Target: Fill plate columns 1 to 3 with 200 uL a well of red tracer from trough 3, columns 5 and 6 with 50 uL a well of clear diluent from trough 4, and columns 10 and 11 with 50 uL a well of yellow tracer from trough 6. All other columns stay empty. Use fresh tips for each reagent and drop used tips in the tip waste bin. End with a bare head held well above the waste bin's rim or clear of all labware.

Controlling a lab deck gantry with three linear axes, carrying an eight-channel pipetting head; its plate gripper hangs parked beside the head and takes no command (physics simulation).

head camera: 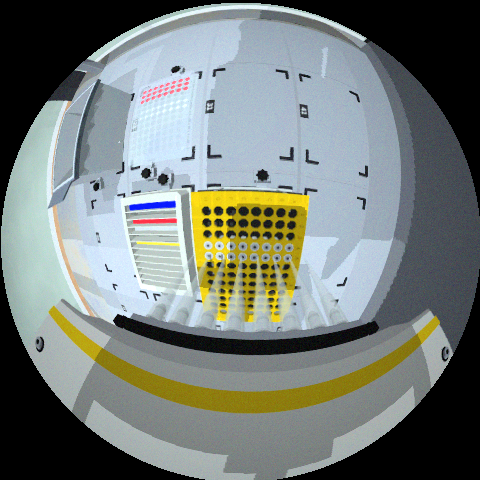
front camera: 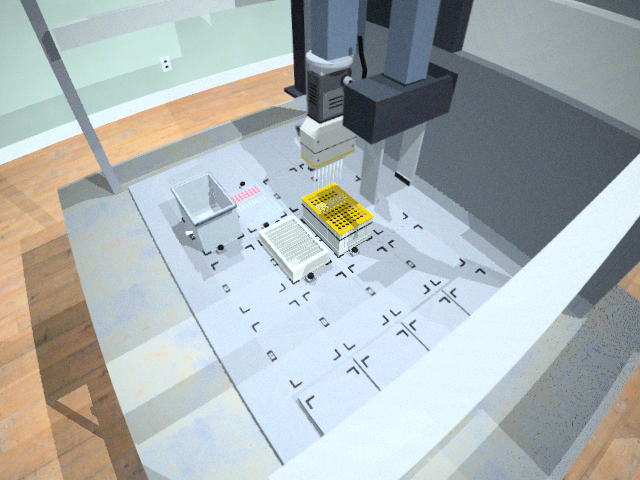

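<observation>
The pipetting head (front camera: 328,142) (head camera: 250,365) carries a row of clear tips (front camera: 328,173) (head camera: 237,310), above the yellow tip rack (front camera: 320,229) (head camera: 250,199). In the head view the rack shows two rows of tips and several rows of dark, empty holes. The plate (head camera: 161,120) has three red columns at its far end; its other wells look pale, and I cannot tell which hold clear liquid. The trough block (front camera: 310,268) (head camera: 186,240) shows blue, red and yellow strips. The waste bin (front camera: 219,232) (head camera: 62,192) stands left. The parked plate gripper (front camera: 387,188) has its paddles apart, empty.
The dark gantry block (front camera: 361,111) above the parked gripper hangs beside the head. Black deck knobs (front camera: 354,250) (head camera: 262,175) stand near the labware. The trough block lies between the bin and the tip rack in the front view. A frame post (front camera: 77,98) rises at the left.
</observation>
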